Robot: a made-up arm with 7 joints. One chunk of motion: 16 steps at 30 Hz.
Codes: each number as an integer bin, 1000 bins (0 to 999) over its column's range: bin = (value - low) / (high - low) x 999, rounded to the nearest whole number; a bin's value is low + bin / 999 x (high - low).
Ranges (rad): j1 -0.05..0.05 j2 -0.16..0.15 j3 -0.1..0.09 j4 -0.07..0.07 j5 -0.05..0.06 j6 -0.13..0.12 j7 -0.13..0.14
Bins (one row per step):
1: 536 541 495 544 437 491 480
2: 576 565 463 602 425 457 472
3: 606 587 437 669 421 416 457
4: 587 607 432 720 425 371 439
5: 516 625 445 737 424 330 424
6: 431 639 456 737 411 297 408
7: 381 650 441 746 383 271 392
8: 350 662 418 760 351 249 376
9: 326 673 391 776 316 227 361
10: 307 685 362 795 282 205 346
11: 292 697 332 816 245 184 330
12: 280 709 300 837 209 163 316
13: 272 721 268 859 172 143 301
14: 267 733 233 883 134 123 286
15: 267 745 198 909 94 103 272
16: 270 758 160 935 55 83 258
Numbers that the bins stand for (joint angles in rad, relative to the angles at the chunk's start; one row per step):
1: 0.0037 0.0079 -0.0059 0.0062 -0.0019 -0.0071 -0.0003
2: 0.0077 0.0153 -0.0119 0.0144 -0.0032 -0.0156 -0.0024
3: 0.0107 0.0222 -0.0169 0.0238 -0.0036 -0.0259 -0.0065
4: 0.0088 0.0284 -0.0178 0.0309 -0.0032 -0.0372 -0.0114
5: 0.0017 0.0339 -0.0154 0.0333 -0.0033 -0.0474 -0.0154
6: -0.0069 0.0383 -0.0133 0.0333 -0.0047 -0.0557 -0.0197
7: -0.0119 0.0417 -0.0161 0.0345 -0.0078 -0.0622 -0.0241
8: -0.0150 0.0454 -0.0205 0.0365 -0.0114 -0.0677 -0.0284
9: -0.0174 0.0488 -0.0256 0.0387 -0.0152 -0.0732 -0.0324
10: -0.0193 0.0526 -0.0312 0.0414 -0.0189 -0.0787 -0.0365
11: -0.0208 0.0563 -0.0369 0.0444 -0.0230 -0.0840 -0.0408
12: -0.0220 0.0600 -0.0429 0.0473 -0.0270 -0.0892 -0.0446
13: -0.0228 0.0637 -0.0490 0.0504 -0.0311 -0.0942 -0.0486
14: -0.0233 0.0675 -0.0557 0.0537 -0.0352 -0.0992 -0.0527
15: -0.0233 0.0712 -0.0623 0.0574 -0.0396 -0.1042 -0.0565
16: -0.0230 0.0752 -0.0696 0.0610 -0.0439 -0.1092 -0.0603

